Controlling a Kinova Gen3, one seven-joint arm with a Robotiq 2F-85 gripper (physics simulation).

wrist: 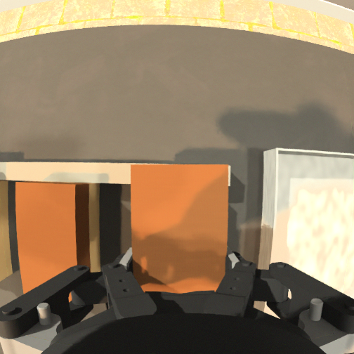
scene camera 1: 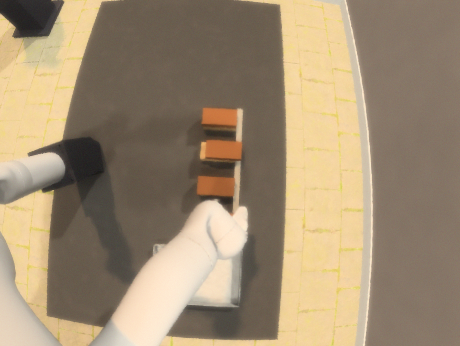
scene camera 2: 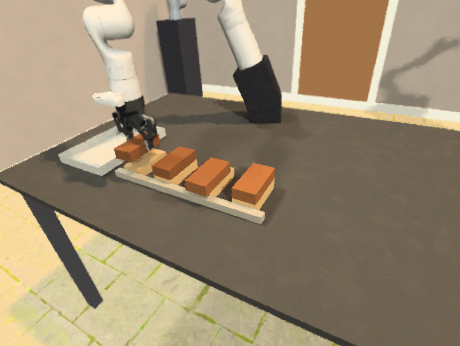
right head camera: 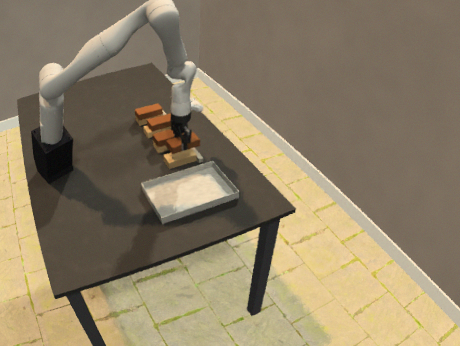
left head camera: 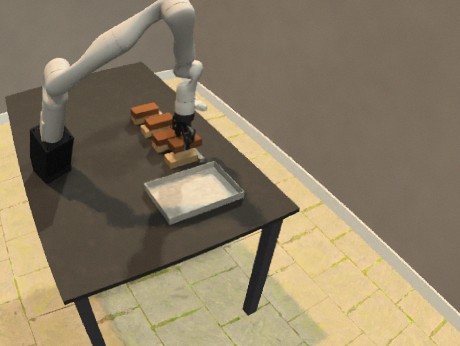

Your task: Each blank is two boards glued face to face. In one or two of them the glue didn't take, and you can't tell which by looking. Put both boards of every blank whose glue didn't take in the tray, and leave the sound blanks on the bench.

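Where they show: gripper, between the fingertips: [scene camera 2: 141, 147] [right head camera: 180, 146] [left head camera: 182, 145]; arm's base, origin of its link: [scene camera 1: 51, 167] [scene camera 2: 250, 64] [right head camera: 51, 134] [left head camera: 51, 133].
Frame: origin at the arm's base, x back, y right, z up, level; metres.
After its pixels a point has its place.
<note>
My gripper [left head camera: 187, 142] {x -0.501, y 0.096, z -0.139 m} [scene camera 2: 140, 142] {x -0.501, y 0.096, z -0.139 m} [wrist: 178, 259] is shut on a dark orange board [left head camera: 176, 144] {x -0.468, y 0.114, z -0.112 m} [scene camera 2: 128, 150] {x -0.562, y 0.072, z -0.112 m} [wrist: 180, 215], raised clear above its pale board [left head camera: 181, 158] {x -0.488, y 0.122, z -0.178 m} [right head camera: 180, 158] {x -0.490, y 0.122, z -0.178 m} [scene camera 2: 145, 162] {x -0.513, y 0.079, z -0.178 m}, which stays on the bench. The pale board is hidden in the wrist view. Three other blanks, orange over pale, stand in a row: the nearest blank [left head camera: 163, 137] {x -0.462, y 0.001, z -0.148 m} [scene camera 1: 216, 186] {x -0.492, y -0.018, z -0.148 m} [scene camera 2: 175, 164] {x -0.516, y -0.047, z -0.148 m} [wrist: 46, 225], the middle blank [left head camera: 159, 121] {x -0.493, y -0.121, z -0.148 m} [scene camera 1: 223, 150] {x -0.501, y -0.140, z -0.148 m} [scene camera 2: 208, 177] {x -0.525, y -0.162, z -0.148 m} and the far blank [left head camera: 145, 110] {x -0.469, y -0.237, z -0.148 m} [scene camera 1: 220, 117] {x -0.477, y -0.256, z -0.148 m} [scene camera 2: 254, 185] {x -0.503, y -0.275, z -0.148 m}. The grey tray [left head camera: 206, 208] {x -0.455, y 0.394, z -0.193 m} [right head camera: 200, 207] {x -0.457, y 0.394, z -0.190 m} [scene camera 2: 80, 166] {x -0.605, y 0.278, z -0.197 m} [wrist: 269, 200] holds no boards.
A pale strip [scene camera 1: 239, 125] {x -0.547, y -0.251, z -0.188 m} [scene camera 2: 190, 195] {x -0.563, y -0.128, z -0.190 m} [wrist: 65, 171] runs along one end of the row of blanks. The tray lies just beyond the lifted board's end of the row. The arm's black base block [left head camera: 51, 156] {x 0.020, y 0.058, z -0.060 m} [scene camera 2: 258, 92] {x -0.047, y -0.058, z -0.087 m} stands across the table [left head camera: 110, 250] {x -0.085, y 0.433, z -0.208 m}.
</note>
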